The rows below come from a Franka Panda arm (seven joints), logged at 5 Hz.
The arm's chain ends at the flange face. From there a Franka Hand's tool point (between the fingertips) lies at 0.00 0.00 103.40 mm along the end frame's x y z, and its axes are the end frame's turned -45 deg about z.
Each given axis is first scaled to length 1.
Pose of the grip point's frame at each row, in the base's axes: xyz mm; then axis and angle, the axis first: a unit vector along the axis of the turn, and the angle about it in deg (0 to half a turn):
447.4 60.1 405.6 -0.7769 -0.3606 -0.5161 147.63
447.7 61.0 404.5 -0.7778 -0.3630 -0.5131 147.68
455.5 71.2 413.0 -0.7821 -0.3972 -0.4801 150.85
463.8 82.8 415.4 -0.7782 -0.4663 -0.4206 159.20
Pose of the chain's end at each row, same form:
390.9 -18.4 442.1 -0.9189 -0.0385 -0.3927 126.87
391.6 -17.5 441.7 -0.9201 -0.0405 -0.3896 127.06
402.8 -5.1 458.7 -0.9282 -0.0718 -0.3651 131.55
415.4 15.0 476.7 -0.9334 -0.1383 -0.3311 142.06

